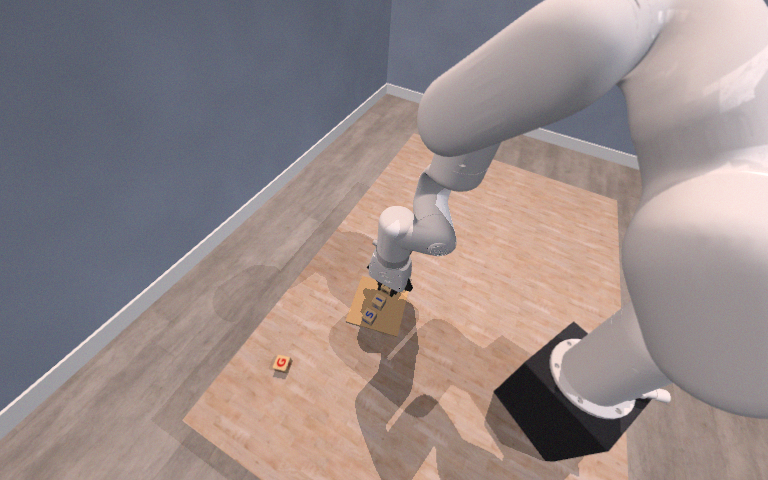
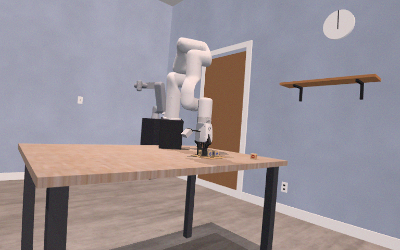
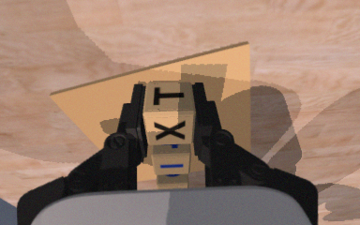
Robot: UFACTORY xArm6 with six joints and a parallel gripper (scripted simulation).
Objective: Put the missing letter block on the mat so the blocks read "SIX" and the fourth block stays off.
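The x block is 10 mm below my hand. Also, from my hand: s block: 90 mm to the left, 20 mm ahead, 10 mm below; i block: 50 mm to the left, 10 mm below, 10 mm ahead; mat: 50 mm to the left, 30 mm below, 10 mm ahead.
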